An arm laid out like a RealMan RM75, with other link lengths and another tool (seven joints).
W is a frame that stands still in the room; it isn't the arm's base.
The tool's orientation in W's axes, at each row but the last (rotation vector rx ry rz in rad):
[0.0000, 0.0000, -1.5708]
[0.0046, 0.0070, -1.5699]
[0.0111, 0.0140, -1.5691]
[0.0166, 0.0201, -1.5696]
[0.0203, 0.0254, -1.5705]
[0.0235, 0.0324, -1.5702]
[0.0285, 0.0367, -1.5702]
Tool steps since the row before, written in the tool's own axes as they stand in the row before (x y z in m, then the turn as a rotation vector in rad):
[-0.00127, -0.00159, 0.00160, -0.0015, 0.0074, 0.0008]
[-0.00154, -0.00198, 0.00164, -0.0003, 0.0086, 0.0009]
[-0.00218, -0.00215, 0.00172, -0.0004, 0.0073, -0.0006]
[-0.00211, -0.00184, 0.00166, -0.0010, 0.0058, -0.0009]
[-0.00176, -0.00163, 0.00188, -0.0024, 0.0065, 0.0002]
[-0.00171, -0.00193, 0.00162, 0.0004, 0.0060, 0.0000]
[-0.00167, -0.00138, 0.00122, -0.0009, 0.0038, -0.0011]
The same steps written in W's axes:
[-0.00159, 0.00127, 0.00160, 0.0074, 0.0015, 0.0008]
[-0.00198, 0.00153, 0.00165, 0.0086, 0.0003, 0.0009]
[-0.00215, 0.00215, 0.00176, 0.0073, 0.0004, -0.0006]
[-0.00184, 0.00207, 0.00171, 0.0058, 0.0010, -0.0009]
[-0.00162, 0.00170, 0.00194, 0.0065, 0.0024, 0.0002]
[-0.00192, 0.00165, 0.00169, 0.0060, -0.0004, 0.0000]
[-0.00137, 0.00162, 0.00130, 0.0038, 0.0009, -0.0011]

